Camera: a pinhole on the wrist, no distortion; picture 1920 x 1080 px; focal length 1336.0 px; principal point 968.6 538.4 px. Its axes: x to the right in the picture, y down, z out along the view. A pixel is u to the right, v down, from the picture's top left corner.
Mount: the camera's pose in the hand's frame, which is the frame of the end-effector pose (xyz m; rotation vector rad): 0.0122 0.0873 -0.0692 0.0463 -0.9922 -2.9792
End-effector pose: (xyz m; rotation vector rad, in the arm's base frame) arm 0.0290 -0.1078 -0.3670 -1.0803 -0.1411 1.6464
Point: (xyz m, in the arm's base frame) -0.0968 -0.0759 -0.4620
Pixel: 194 905
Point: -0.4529 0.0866 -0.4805
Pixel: 373 688
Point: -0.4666 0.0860 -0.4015
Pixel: 519 846
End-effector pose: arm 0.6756 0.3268 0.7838 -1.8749 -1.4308 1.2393
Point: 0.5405 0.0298 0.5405
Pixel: 1668 891
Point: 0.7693 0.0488 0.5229
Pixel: outside the picture
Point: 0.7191 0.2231 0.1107
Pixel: 611 125
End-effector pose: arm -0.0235 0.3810 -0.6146 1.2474 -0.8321 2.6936
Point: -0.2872 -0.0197 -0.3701
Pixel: outside the picture
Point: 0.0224 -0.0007 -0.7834
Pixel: 1328 73
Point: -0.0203 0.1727 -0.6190
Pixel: 809 747
